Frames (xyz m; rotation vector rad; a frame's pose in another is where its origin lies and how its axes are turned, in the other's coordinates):
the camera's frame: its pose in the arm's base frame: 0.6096 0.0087 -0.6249 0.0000 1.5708 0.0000
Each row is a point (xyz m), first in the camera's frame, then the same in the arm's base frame.
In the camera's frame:
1: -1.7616 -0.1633 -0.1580
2: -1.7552 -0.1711 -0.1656
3: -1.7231 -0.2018 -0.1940
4: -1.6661 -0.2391 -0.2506
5: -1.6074 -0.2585 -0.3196
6: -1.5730 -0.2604 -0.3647
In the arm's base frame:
1: 0.4516 -0.1546 1.1367
2: 0.4440 -0.1624 1.1303
3: 0.4156 -0.1931 1.0982
4: 0.3590 -0.2304 1.0412
5: 0.2900 -0.2498 0.9825
6: 0.2449 -0.2517 0.9481

